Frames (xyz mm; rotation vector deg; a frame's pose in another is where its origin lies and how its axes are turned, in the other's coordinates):
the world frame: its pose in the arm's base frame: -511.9 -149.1 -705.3 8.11 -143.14 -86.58
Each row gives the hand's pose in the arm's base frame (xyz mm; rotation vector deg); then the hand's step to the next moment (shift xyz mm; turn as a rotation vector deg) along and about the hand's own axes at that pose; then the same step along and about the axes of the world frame.
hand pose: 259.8 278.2 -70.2 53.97 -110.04 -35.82
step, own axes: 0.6 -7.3 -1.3 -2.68 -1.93 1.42
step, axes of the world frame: -3.2 -6.0 -3.1 -1.00 -2.47 2.41
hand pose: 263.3 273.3 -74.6 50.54 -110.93 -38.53
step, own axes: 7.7 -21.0 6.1 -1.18 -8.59 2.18
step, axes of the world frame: 3.0 -21.3 -8.7 -1.49 -8.81 -0.19
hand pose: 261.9 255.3 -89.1 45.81 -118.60 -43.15
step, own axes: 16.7 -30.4 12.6 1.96 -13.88 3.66
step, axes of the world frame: 12.5 -32.3 -12.7 0.36 -14.17 -3.01
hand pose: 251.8 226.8 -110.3 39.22 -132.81 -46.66
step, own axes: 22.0 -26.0 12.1 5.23 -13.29 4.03
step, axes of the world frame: 18.7 -28.8 -11.3 3.44 -13.79 -4.26
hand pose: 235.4 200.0 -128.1 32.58 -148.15 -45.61
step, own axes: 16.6 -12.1 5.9 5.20 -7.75 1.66
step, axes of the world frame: 14.9 -14.2 -5.8 3.87 -7.81 -3.74
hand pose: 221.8 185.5 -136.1 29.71 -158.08 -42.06
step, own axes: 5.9 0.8 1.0 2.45 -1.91 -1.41
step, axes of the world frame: 6.0 -0.4 0.1 1.90 -1.02 -2.64
